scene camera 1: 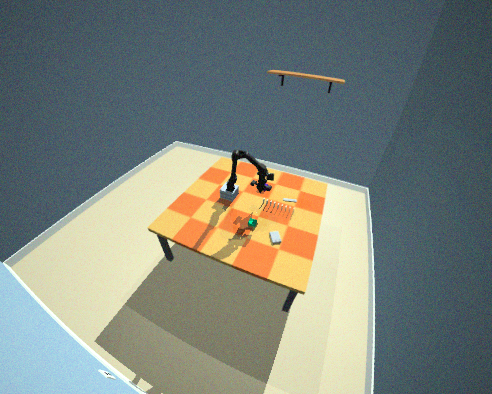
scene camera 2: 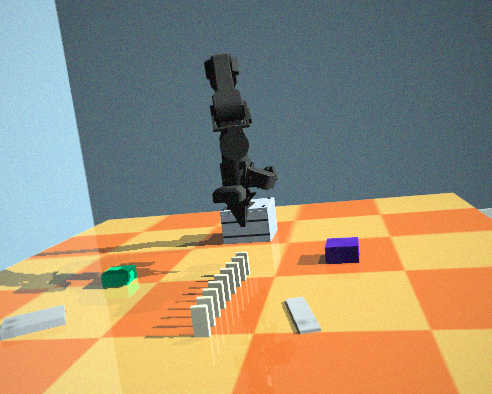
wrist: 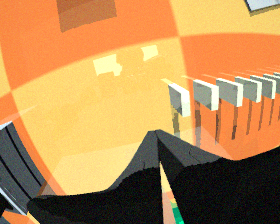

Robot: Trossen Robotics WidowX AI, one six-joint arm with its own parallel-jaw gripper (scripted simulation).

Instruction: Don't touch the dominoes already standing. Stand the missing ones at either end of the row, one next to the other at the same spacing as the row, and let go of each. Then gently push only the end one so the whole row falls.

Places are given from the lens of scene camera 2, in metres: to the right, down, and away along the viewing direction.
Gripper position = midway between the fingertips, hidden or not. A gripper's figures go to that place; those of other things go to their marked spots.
gripper (scene camera 2: pixel 243 226): -0.01, 0.07, 1.04
purple block (scene camera 2: pixel 337 250): 0.20, 0.12, 1.01
